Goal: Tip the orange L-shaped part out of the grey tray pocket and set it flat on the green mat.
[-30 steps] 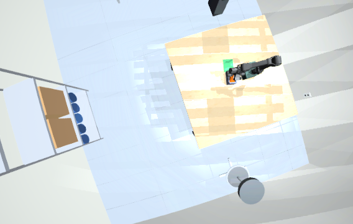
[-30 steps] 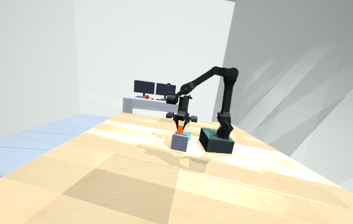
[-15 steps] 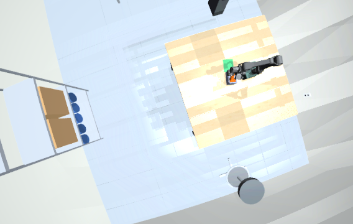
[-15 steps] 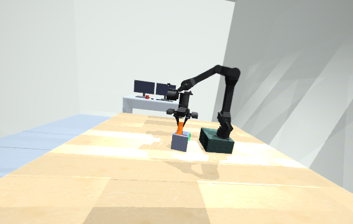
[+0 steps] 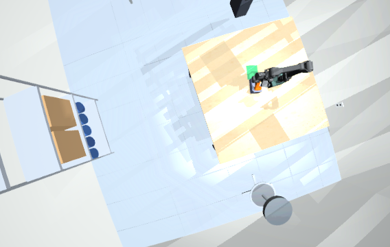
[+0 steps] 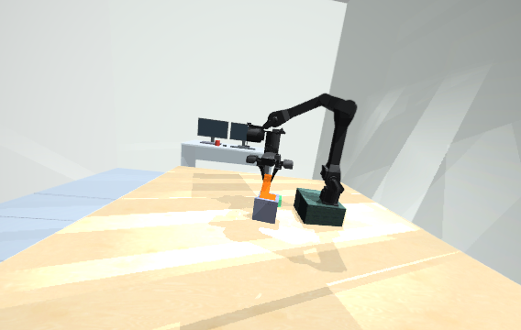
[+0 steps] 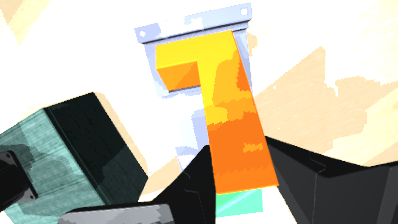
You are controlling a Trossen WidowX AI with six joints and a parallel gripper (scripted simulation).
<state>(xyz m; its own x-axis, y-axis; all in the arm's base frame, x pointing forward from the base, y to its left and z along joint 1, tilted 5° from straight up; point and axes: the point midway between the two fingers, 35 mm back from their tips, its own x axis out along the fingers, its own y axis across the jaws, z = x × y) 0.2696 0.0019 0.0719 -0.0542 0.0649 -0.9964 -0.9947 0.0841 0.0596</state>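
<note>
Now: gripper tip 15 cm above the green mat, 14 cm to the left of it and 3 cm past it. The rest, counted from my gripper tip: orange L-shaped part (3 cm to the left, 3 cm below, 1 cm behind).
</note>
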